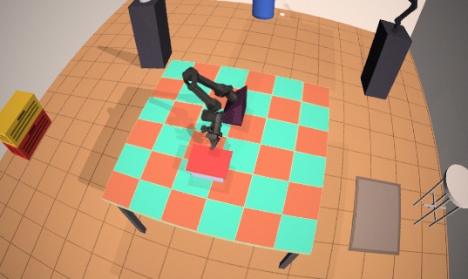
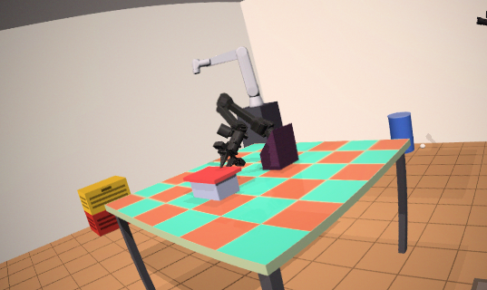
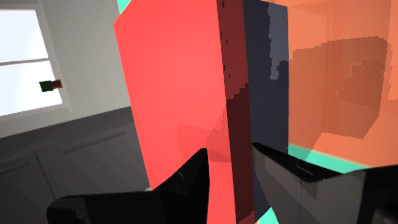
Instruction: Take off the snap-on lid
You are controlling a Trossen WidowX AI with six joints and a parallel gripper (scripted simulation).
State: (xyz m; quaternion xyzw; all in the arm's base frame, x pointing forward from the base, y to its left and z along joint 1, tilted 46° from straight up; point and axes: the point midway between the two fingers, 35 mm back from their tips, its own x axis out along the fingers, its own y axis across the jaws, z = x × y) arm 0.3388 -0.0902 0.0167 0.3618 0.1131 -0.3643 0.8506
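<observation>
Now: the red lid 7 cm ahead of my gripper tip and 1 cm to the right of it. Also, from my gripper tip: grey storage box 8 cm ahead, 5 cm below, 1 cm to the right.
</observation>
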